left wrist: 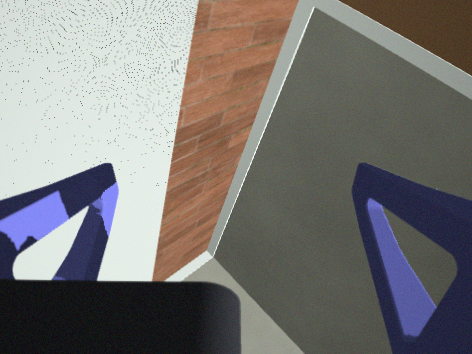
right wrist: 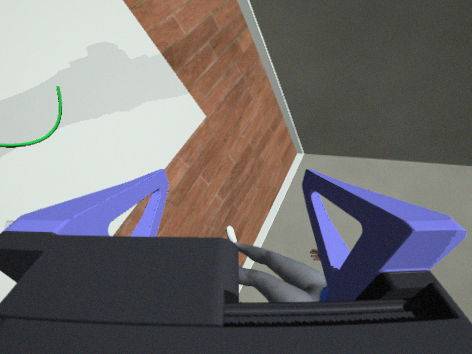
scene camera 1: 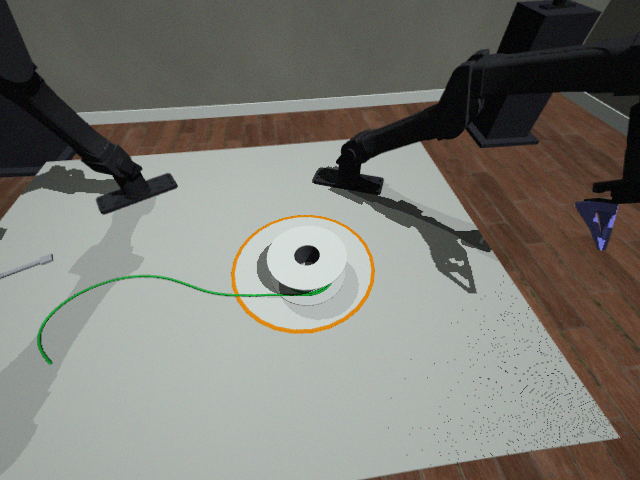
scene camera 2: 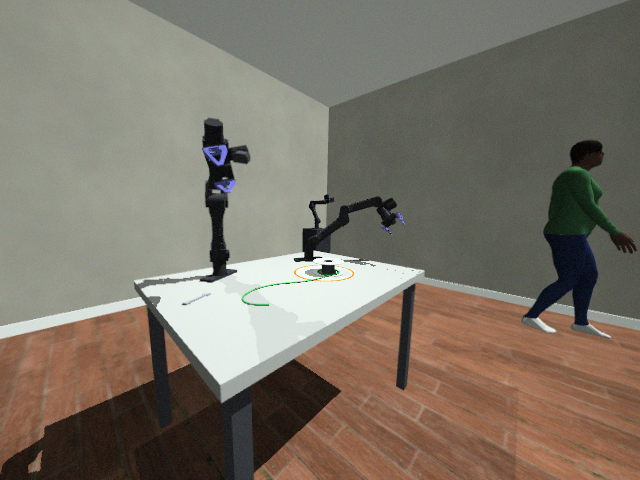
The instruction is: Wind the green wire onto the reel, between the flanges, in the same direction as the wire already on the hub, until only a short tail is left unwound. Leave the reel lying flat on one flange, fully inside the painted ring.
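Where they show: left gripper, fingertip midpoint: [left wrist: 235,176] [scene camera 2: 397,229]; right gripper, fingertip midpoint: [right wrist: 235,177] [scene camera 2: 224,179]; left arm's base, origin of the base link: [scene camera 1: 348,181] [scene camera 2: 308,259]; right arm's base, origin of the base link: [scene camera 1: 139,193] [scene camera 2: 220,275].
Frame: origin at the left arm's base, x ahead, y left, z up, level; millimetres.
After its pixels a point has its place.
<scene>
A white reel [scene camera 1: 326,270] {x 367, y 32, z 66 mm} [scene camera 2: 328,268] {x 372, y -32, z 32 mm} lies flat on one flange inside the painted orange ring [scene camera 1: 373,271] {x 297, y 124, z 0 mm} [scene camera 2: 294,272] {x 278, y -190, z 0 mm}. Some green wire [scene camera 1: 144,275] {x 449, y -364, z 5 mm} [scene camera 2: 279,283] {x 443, y -312, z 4 mm} [right wrist: 61,110] {x 637, y -444, z 4 mm} is on its hub; the rest leaves the reel's front toward the left in scene camera 1 and curves in a long loose tail on the table. My left gripper [scene camera 2: 397,228] {x 323, y 474, z 224 mm} [left wrist: 235,176] {x 323, y 474, z 224 mm} is open and empty, raised well right of the reel; one of its fingers [scene camera 1: 601,241] shows in scene camera 1. My right gripper [scene camera 2: 222,178] {x 651, y -533, z 423 mm} [right wrist: 235,177] {x 651, y -533, z 423 mm} is open and empty, high above the table.
A thin grey tool [scene camera 1: 31,265] {x 492, y -622, z 4 mm} [scene camera 2: 196,298] {x 512, y -640, z 5 mm} lies on the white table [scene camera 1: 310,403] {x 590, y 66, z 0 mm} [scene camera 2: 196,330] {x 750, y -621, z 0 mm}, left of the wire. Both arm bases [scene camera 1: 348,180] {x 31, y 5, z 30 mm} [scene camera 1: 136,192] {x 235, y -537, z 28 mm} stand behind the reel. A person in green [scene camera 2: 573,201] is beyond the table at the right.
</scene>
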